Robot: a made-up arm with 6 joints.
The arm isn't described. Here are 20 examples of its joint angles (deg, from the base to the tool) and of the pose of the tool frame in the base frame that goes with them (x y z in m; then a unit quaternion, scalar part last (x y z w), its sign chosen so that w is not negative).
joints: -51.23 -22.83 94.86 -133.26 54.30 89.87
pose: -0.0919 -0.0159 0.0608 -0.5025 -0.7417 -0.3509 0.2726
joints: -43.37 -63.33 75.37 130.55 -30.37 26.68
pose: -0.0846 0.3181 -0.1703 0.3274 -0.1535 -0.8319 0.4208
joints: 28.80 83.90 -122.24 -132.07 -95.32 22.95
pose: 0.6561 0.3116 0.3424 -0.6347 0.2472 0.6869 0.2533
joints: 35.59 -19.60 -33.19 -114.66 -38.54 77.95
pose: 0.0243 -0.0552 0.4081 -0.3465 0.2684 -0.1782 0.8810
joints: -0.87 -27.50 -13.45 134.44 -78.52 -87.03
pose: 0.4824 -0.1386 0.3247 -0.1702 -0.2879 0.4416 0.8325
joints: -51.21 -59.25 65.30 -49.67 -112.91 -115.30
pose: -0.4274 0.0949 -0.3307 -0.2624 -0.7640 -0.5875 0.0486
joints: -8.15 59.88 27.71 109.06 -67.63 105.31
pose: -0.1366 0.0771 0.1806 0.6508 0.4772 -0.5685 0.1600
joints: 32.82 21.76 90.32 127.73 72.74 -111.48
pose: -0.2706 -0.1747 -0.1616 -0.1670 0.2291 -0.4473 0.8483
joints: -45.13 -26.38 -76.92 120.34 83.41 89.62
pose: 0.2060 -0.0030 0.1419 0.9851 -0.0298 -0.1655 0.0372
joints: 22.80 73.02 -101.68 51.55 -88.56 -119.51
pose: 0.4202 -0.0653 -0.3035 0.4512 0.2637 0.2413 0.8177
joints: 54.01 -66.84 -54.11 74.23 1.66 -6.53
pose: 0.0753 -0.1591 0.3266 -0.3230 0.1050 0.3843 0.8584
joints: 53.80 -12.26 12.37 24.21 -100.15 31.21
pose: -0.3843 0.3204 0.3602 -0.9474 -0.1283 -0.1814 0.2305
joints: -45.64 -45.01 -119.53 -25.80 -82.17 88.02
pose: 0.1076 0.0646 -0.4489 -0.4954 -0.5047 -0.7064 0.0288
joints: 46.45 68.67 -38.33 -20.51 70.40 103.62
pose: 0.1687 0.0375 0.4045 0.6401 -0.7053 0.1419 0.2698
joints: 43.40 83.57 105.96 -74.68 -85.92 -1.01
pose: -0.3433 0.3872 0.3260 0.3582 0.3989 -0.6399 0.5505
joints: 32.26 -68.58 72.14 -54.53 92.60 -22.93
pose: 0.6501 0.1427 0.1450 0.0301 -0.7491 0.3644 0.5524
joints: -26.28 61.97 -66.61 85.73 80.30 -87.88
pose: -0.2399 -0.2673 -0.4712 -0.2757 -0.5209 -0.8028 0.0897
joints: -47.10 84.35 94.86 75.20 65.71 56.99
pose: 0.0846 0.2980 -0.2408 0.2508 -0.3670 0.2439 0.8619
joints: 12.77 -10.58 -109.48 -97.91 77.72 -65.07
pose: 0.1983 0.5775 0.0616 0.2274 0.4392 -0.8469 0.1952
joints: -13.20 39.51 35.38 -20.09 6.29 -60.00
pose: -0.2227 0.3785 -0.0855 0.3428 0.2143 -0.6232 0.6695
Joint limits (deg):
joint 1: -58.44..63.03
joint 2: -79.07..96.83
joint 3: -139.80..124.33
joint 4: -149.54..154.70
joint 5: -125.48..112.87
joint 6: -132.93..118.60
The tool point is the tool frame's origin. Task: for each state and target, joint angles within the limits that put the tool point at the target. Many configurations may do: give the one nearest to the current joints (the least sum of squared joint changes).
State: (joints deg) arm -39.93 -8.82 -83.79 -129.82 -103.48 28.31
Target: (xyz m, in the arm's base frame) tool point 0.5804 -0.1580 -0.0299
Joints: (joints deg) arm -26.18 -3.28 -65.92 -133.68 -91.83 41.58
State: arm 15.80 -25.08 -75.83 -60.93 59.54 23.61
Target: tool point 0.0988 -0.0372 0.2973
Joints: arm 12.34 -30.25 -99.14 -66.58 -1.07 16.35
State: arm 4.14 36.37 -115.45 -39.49 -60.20 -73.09
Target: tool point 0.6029 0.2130 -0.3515
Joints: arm 0.70 79.50 -139.80 -7.53 -70.85 -41.18
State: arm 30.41 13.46 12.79 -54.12 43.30 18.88
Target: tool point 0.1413 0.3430 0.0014
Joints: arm 31.76 30.84 -1.84 -51.08 48.44 -0.76
